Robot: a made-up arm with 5 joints.
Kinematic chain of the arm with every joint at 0, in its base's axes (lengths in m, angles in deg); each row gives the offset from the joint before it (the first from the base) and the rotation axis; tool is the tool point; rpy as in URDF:
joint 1: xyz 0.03 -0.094 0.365 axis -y
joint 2: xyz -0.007 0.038 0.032 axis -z
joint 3: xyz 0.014 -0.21 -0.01 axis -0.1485 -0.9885 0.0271
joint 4: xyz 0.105 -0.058 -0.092 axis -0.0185 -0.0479 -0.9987
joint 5: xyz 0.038 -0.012 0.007 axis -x
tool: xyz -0.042 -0.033 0.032 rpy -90 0 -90
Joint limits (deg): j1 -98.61..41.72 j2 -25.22..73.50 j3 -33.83..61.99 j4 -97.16..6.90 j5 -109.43..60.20
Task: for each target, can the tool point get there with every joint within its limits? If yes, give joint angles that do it. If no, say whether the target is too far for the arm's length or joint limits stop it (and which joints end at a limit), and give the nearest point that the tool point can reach.
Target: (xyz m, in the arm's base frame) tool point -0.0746 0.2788 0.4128
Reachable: no: joint limits stop it (at a limit: joint 2, joint 3, joint 4, joint 5) | nearest point -0.2524 -0.1585 0.4941 | short by 0.479 m
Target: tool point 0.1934 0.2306 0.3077
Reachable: no: joint limits stop it (at a limit: joint 2, joint 4) | nearest point 0.3019 -0.2110 0.2697 | short by 0.456 m
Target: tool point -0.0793 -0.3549 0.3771
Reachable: yes | joints -26.08 41.14 -8.44 -37.06 31.47
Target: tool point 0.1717 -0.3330 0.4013
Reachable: yes | joints 29.36 0.51 -5.00 -81.60 16.46
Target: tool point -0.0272 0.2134 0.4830
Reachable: no: joint limits stop it (at a limit: joint 2, joint 3, joint 4, joint 5) | nearest point -0.1055 -0.1585 0.6444 | short by 0.413 m
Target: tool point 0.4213 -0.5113 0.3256
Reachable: no: too far | nearest point 0.2647 -0.3325 0.3414 | short by 0.238 m
